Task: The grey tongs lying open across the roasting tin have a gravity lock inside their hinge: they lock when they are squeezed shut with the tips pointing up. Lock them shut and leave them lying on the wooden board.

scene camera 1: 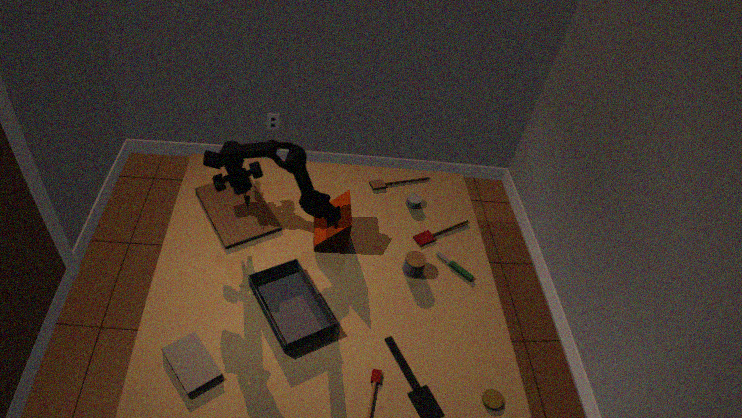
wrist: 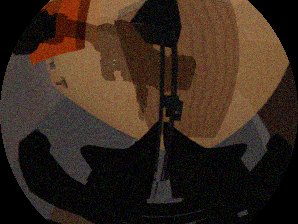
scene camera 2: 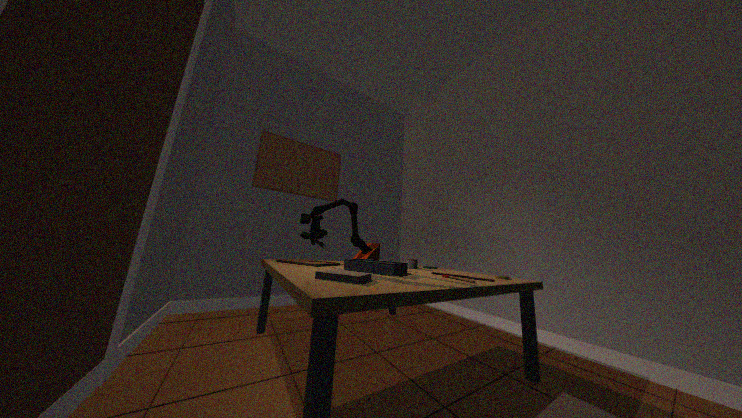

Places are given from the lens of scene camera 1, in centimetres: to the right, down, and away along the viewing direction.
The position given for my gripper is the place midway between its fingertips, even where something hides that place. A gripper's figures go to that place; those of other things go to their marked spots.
my gripper (scene camera 1: 242, 185): -51, -9, 184
dark roasting tin (scene camera 1: 297, 315): -25, 37, 161
